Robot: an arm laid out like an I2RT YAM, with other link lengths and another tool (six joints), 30 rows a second.
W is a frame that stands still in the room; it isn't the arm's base.
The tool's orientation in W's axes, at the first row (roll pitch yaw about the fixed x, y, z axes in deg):
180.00, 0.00, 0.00
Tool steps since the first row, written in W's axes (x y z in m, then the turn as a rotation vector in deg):
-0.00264, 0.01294, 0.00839, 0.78, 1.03, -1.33
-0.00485, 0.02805, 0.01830, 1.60, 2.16, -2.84
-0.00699, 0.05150, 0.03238, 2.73, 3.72, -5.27
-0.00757, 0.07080, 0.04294, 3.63, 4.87, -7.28
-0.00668, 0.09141, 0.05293, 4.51, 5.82, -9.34
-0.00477, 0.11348, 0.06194, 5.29, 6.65, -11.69
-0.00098, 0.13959, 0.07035, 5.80, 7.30, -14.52
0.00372, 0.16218, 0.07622, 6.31, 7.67, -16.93
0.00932, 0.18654, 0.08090, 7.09, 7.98, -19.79
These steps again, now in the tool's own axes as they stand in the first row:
-0.00264, -0.01294, -0.00839, 0.78, -1.03, 1.33
-0.00485, -0.02805, -0.01830, 1.60, -2.16, 2.84
-0.00699, -0.05150, -0.03238, 2.73, -3.72, 5.27
-0.00757, -0.07080, -0.04294, 3.63, -4.87, 7.28
-0.00668, -0.09141, -0.05293, 4.51, -5.82, 9.34
-0.00477, -0.11348, -0.06194, 5.29, -6.65, 11.69
-0.00098, -0.13959, -0.07035, 5.80, -7.30, 14.52
0.00372, -0.16218, -0.07622, 6.31, -7.67, 16.93
0.00932, -0.18654, -0.08090, 7.09, -7.98, 19.79

